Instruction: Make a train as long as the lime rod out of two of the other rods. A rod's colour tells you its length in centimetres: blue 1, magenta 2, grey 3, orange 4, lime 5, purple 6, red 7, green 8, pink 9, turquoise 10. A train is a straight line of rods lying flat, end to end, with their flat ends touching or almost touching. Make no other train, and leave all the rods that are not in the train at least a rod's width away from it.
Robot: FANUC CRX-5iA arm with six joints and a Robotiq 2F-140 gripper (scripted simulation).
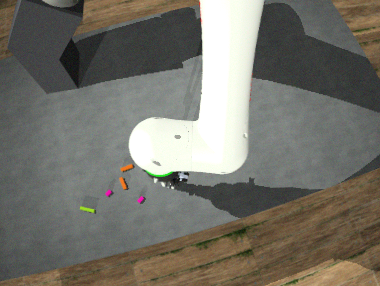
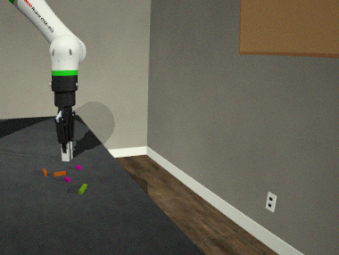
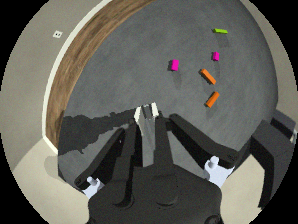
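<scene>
Now: the grey rod 3 cm below my hand. From my hand the other things lie so: lime rod 4 cm ahead, 28 cm to the right, 3 cm below.
</scene>
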